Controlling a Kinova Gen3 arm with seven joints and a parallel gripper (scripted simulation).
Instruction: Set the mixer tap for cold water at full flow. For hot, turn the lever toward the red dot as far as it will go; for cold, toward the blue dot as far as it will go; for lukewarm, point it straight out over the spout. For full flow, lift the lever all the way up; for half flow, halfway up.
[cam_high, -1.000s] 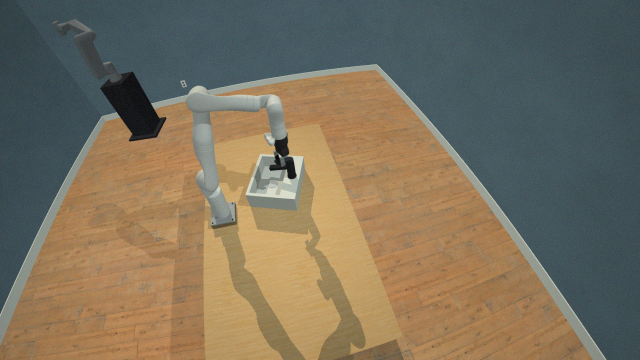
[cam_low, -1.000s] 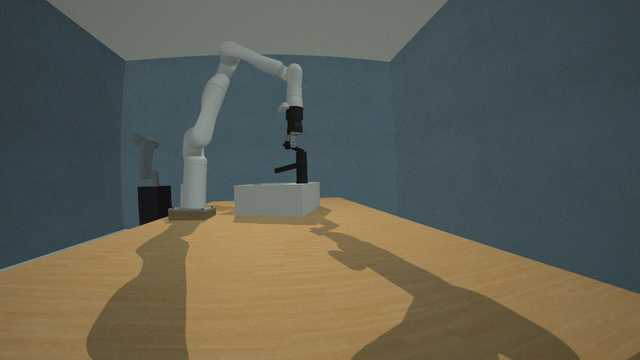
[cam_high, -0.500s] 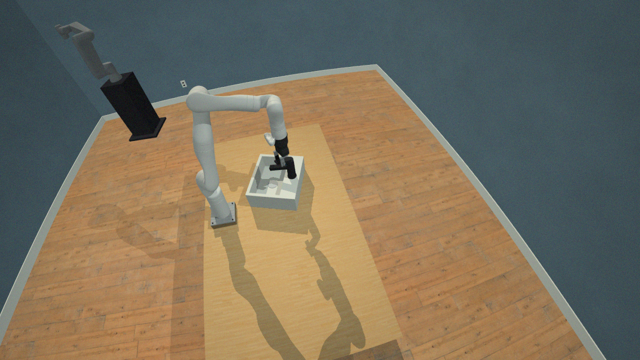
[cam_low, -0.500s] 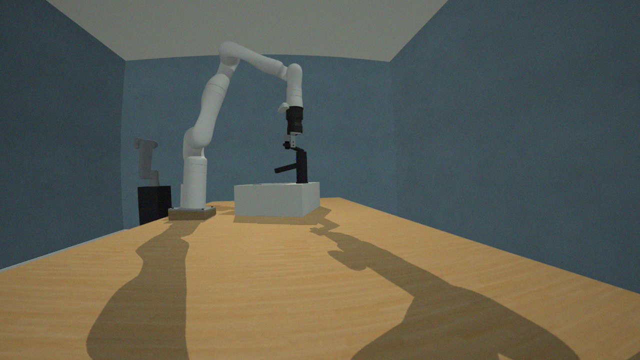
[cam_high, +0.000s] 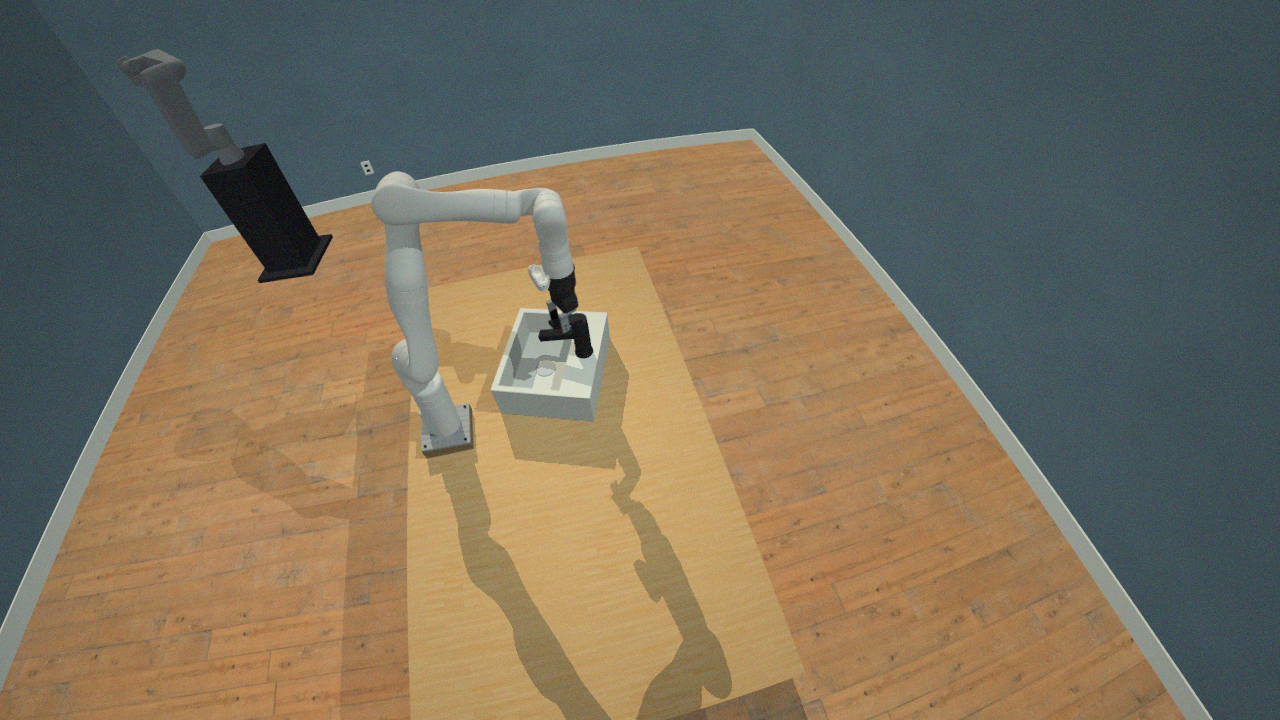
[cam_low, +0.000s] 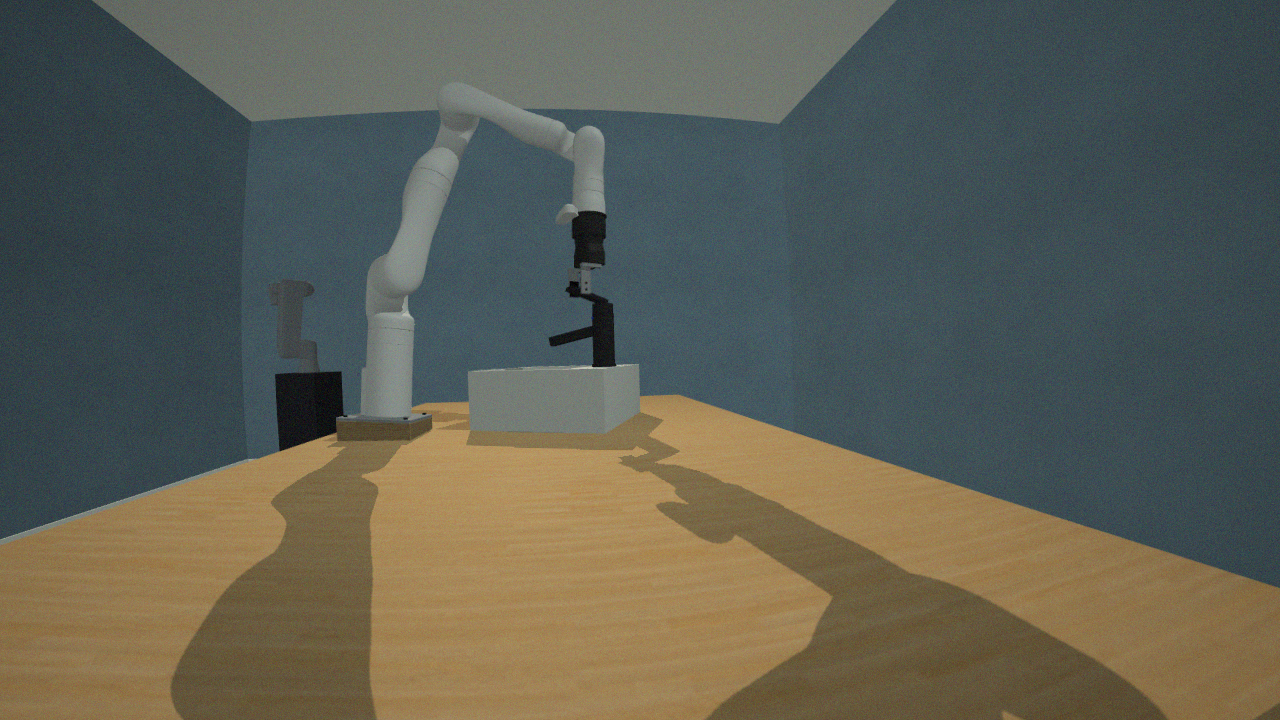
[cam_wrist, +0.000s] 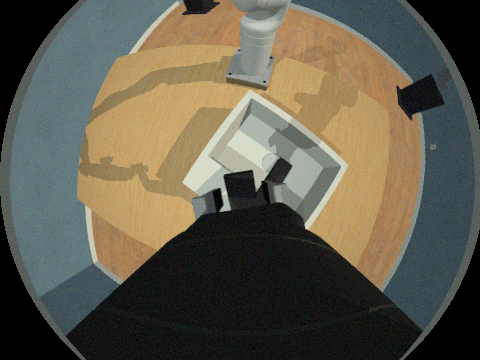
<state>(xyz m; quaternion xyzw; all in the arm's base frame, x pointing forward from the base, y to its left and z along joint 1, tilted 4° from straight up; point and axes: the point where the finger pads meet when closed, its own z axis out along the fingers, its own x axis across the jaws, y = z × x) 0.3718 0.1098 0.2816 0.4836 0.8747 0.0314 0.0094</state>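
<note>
Now: the lever 2 cm below my hand, 2 cm ahead of it and 1 cm to the left of it. From my hand the other things lie so: white basin: 26 cm below, 7 cm behind, 6 cm to the left.
</note>
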